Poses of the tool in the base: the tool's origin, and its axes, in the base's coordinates. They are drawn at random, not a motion.
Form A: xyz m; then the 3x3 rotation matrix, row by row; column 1 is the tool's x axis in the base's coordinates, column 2 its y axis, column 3 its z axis. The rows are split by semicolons.
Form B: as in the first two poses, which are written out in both.
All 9 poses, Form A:
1: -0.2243, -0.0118, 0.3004; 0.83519, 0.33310, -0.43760; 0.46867, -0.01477, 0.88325; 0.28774, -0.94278, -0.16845
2: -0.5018, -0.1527, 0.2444; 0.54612, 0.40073, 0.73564; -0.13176, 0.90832, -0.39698; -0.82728, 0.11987, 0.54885
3: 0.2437, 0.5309, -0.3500; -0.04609, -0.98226, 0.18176; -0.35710, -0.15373, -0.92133; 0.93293, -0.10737, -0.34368
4: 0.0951, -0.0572, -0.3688; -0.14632, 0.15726, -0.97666; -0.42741, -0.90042, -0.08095; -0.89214, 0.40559, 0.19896
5: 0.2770, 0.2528, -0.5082; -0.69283, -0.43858, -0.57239; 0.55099, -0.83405, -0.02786; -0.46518, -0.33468, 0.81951
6: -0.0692, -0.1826, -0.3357; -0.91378, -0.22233, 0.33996; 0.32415, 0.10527, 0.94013; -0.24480, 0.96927, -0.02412
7: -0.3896, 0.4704, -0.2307; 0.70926, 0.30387, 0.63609; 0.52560, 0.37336, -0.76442; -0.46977, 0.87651, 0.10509
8: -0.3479, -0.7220, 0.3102; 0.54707, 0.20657, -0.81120; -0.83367, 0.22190, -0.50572; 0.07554, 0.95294, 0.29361
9: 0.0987, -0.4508, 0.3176; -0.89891, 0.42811, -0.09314; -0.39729, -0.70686, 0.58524; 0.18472, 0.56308, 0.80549
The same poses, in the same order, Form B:
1: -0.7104, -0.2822, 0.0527, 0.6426, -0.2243, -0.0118, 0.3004
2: 0.1491, 0.4509, -0.1536, 0.8665, -0.5018, -0.1527, 0.2444
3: 0.6024, -0.5559, 0.4626, 0.3378, 0.2437, 0.5309, -0.3500
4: 0.6235, -0.1083, -0.7493, 0.1951, 0.0951, -0.0572, -0.3688
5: -0.2836, -0.0991, 0.9147, 0.2705, 0.2770, 0.2528, -0.5082
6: 0.0356, 0.7147, 0.6679, 0.2045, -0.0692, -0.1826, -0.3357
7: 0.5547, 0.3738, 0.0750, 0.7395, -0.3896, 0.4704, -0.2307
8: 0.5078, -0.3087, -0.3622, 0.7181, -0.3479, -0.7220, 0.3102
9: -0.0248, -0.3109, -0.9235, 0.2234, 0.0987, -0.4508, 0.3176
